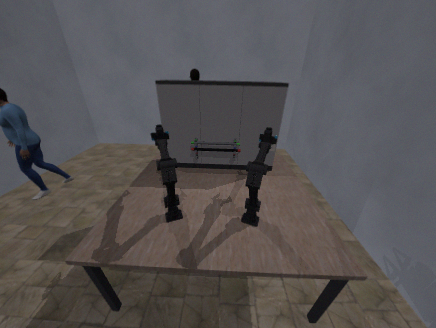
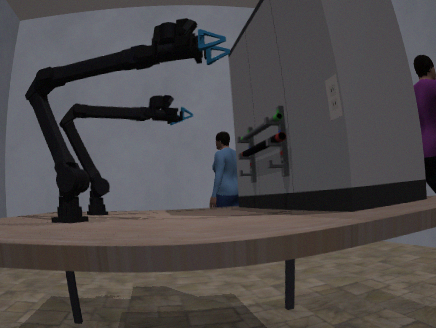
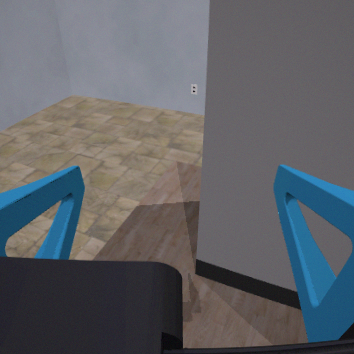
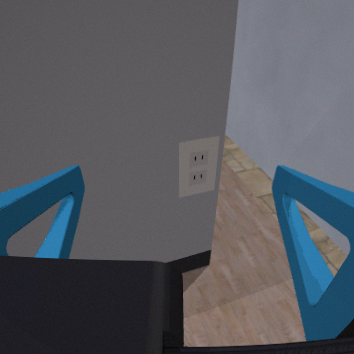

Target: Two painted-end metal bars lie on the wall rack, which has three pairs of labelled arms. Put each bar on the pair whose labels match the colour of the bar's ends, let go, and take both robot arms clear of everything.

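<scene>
The left gripper can be seen. The right gripper is visible as well, and it also appears in image 4. A grey panel is in the scene, together with a socket plate and a dark base strip.
</scene>
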